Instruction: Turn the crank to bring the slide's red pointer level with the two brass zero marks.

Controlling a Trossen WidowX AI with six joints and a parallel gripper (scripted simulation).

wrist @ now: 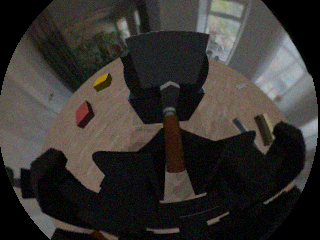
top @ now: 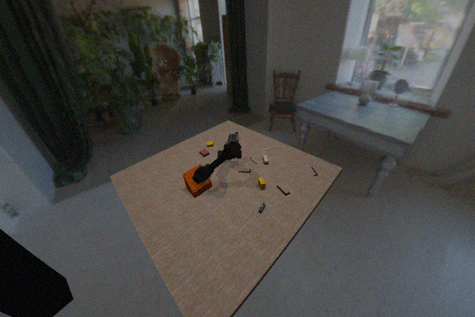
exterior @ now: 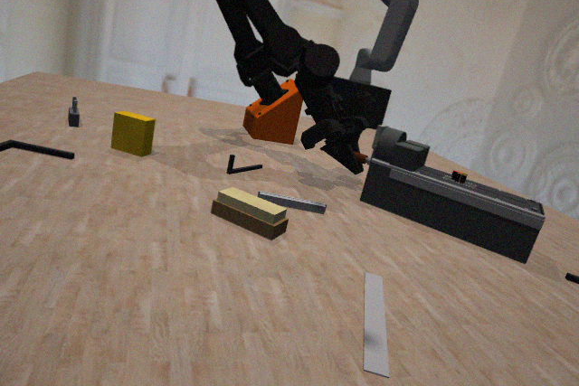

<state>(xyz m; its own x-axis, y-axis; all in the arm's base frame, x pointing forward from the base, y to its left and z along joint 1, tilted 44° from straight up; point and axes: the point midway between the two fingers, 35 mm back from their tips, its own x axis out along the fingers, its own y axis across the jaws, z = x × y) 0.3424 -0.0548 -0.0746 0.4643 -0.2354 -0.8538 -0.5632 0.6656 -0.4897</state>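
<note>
My gripper tip is 3 cm below the brown crank handle, 2 cm past it and 1 cm to the left of it. The rest, counted from my gripper tip: red pointer: 13 cm ahead, 9 cm to the left, 5 cm above; then red block: 24 cm to the left, 7 cm behind, 2 cm below; then grey bar: 17 cm to the right, 8 cm ahead, 3 cm below.
</note>
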